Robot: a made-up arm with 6 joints.
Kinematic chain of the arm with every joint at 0, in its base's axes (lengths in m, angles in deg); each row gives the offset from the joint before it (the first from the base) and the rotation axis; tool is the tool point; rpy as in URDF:
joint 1: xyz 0.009 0 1.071 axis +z
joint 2: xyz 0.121 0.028 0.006 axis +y
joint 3: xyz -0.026 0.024 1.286 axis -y
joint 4: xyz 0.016 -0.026 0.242 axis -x
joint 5: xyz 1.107 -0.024 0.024 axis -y
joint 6: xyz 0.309 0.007 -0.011 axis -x
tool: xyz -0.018 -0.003 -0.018 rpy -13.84 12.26 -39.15
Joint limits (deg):
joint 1: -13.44..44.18
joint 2: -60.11..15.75
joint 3: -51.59..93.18
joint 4: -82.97..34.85
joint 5: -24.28..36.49
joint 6: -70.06..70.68
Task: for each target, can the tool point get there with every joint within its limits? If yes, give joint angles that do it. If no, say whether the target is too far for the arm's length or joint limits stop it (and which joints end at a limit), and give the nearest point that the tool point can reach.
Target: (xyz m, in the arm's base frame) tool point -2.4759 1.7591 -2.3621
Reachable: no: too far | nearest point -2.3250 0.6340 1.9296 | short by 4.439 m
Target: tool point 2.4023 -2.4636 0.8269
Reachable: no: too far | nearest point 1.5616 -0.5357 1.5976 | short by 2.240 m
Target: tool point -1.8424 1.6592 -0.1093
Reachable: no: joint limits stop it (at a limit: joint 1, joint 2, joint 3, joint 4, joint 5, joint 6) | nearest point -2.3137 0.6614 1.9388 | short by 2.327 m
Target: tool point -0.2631 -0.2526 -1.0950
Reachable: no: joint limits stop it (at a limit: joint 1, joint 2, joint 3, joint 5) | nearest point 1.0669 -0.2456 1.0976 | short by 2.564 m
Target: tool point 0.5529 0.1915 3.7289
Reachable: yes | joints 23.79 1.89 64.09 -57.28 12.15 41.74
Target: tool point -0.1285 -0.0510 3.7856
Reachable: yes | joints 3.87 -8.30 70.47 -31.29 22.73 -24.74
